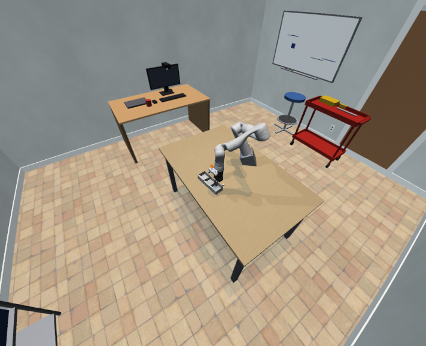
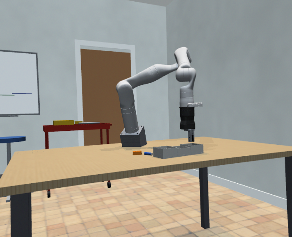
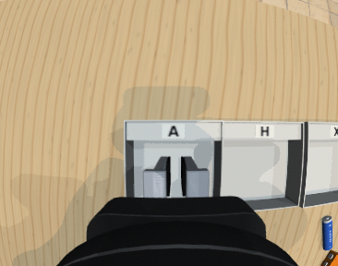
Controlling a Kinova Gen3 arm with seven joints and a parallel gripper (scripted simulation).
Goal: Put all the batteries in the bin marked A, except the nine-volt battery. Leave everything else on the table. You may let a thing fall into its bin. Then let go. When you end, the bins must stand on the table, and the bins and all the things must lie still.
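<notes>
My hand is 200 mm to the left of the blue cylindrical battery, 100 mm past it and 70 mm above it. The rest, counted from my hand: white die (80 mm behind, 70 mm below); then black bolt (70 mm to the right, 70 mm below, 70 mm behind); then bin row (80 mm to the right, 50 mm below).
</notes>
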